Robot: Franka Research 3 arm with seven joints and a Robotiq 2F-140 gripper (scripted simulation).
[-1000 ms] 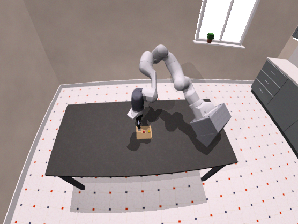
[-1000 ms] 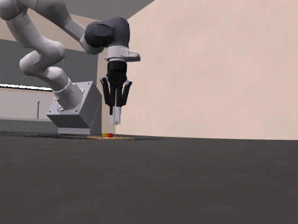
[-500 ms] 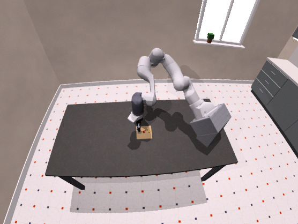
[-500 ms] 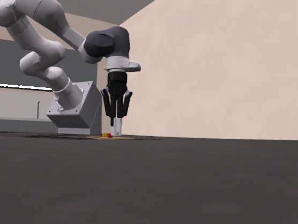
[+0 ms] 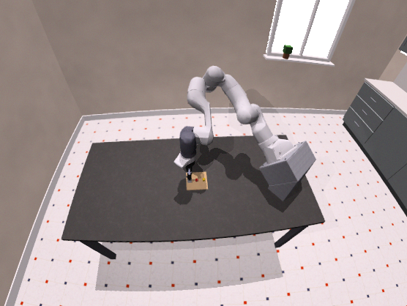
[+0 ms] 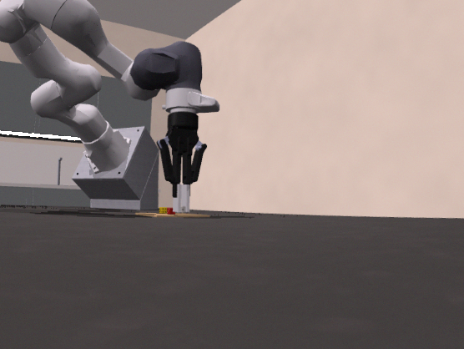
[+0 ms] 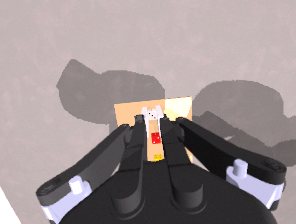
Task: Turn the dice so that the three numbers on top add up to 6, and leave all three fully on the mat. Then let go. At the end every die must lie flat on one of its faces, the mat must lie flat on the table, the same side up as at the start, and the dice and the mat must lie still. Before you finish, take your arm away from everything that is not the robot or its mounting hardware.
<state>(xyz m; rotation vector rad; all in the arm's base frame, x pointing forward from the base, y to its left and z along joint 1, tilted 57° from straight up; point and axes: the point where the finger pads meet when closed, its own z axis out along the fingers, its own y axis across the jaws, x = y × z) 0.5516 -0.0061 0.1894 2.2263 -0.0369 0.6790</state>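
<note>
Now: hand 3 cm above the white die. Also, from my hand: tan mat: 5 cm behind, 4 cm below, 1 cm to the left; yellow die: 9 cm behind, 3 cm below, 2 cm to the left; red die: 5 cm behind, 3 cm below, 1 cm to the left.
</note>
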